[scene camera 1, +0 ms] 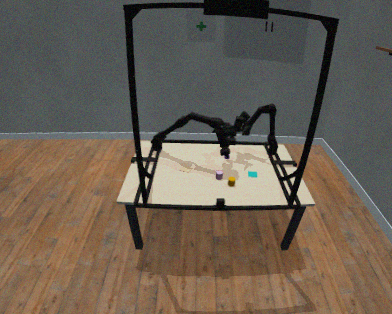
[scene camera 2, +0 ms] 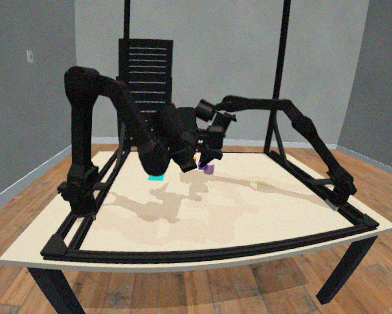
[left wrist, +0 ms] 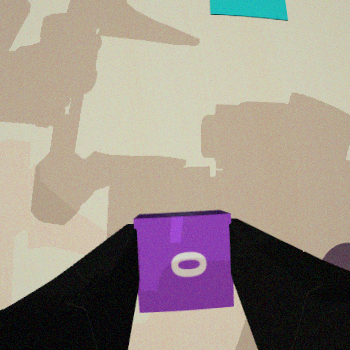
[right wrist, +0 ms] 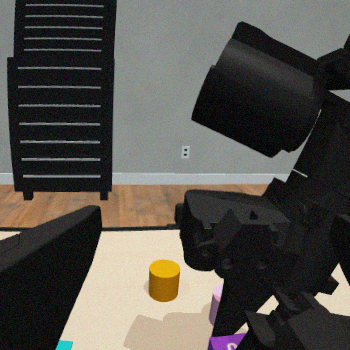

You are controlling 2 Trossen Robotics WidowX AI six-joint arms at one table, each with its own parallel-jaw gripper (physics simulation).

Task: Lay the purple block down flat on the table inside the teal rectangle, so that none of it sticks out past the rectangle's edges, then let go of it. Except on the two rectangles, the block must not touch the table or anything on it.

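Places are measured from the left arm's base along level axes (x ahead, y up, z right), in centimetres.
Where they show: left gripper, between the fingertips: point(scene camera 1: 228, 156) point(scene camera 2: 200, 165) point(left wrist: 181, 232); right gripper, between the fingertips: point(right wrist: 219, 222); left arm's base, origin of its link: point(scene camera 1: 157, 148) point(scene camera 2: 337, 202); right arm's base, origin of its link: point(scene camera 1: 272, 152) point(scene camera 2: 84, 210).
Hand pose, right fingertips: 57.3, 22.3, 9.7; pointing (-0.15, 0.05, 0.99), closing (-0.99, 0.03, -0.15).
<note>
Each offset is from my right fingertips to the centre of the thing, as dx, dy, dz. "pt": to the spot under its first point.
The purple block @[-4.7, -15.3, +5.4] point(scene camera 1: 227, 156) point(scene camera 2: 201, 165) point(left wrist: 185, 295) point(right wrist: 221, 344) is in the air; its face marked with a pale ring is towards the left wrist camera. My left gripper point(scene camera 1: 225, 152) point(left wrist: 181, 232) is shut on it, one finger at each side. The teal rectangle @[pt +13.8, -24.1, +12.0] point(scene camera 1: 252, 174) point(scene camera 2: 156, 177) point(left wrist: 250, 7) point(right wrist: 64, 345) lies flat on the table, apart from the block, to its right and nearer the front in scene camera 1. My right gripper point(scene camera 2: 189, 167) is open and empty, close to the left gripper; its fingers are partly lost against the dark arms.
A pink-purple cylinder @[-9.1, -21.9, +18.2] point(scene camera 1: 219, 175) point(scene camera 2: 210, 169) point(right wrist: 215, 307) and an orange-yellow cylinder @[-1.0, -22.0, +24.4] point(scene camera 1: 231, 181) point(right wrist: 164, 286) stand near the middle of the table. A pale yellow rectangle @[pt -32.0, -24.1, +13.1] point(scene camera 1: 185, 170) point(scene camera 2: 259, 180) lies at the left in scene camera 1. A black frame point(scene camera 1: 131, 75) surrounds the table.
</note>
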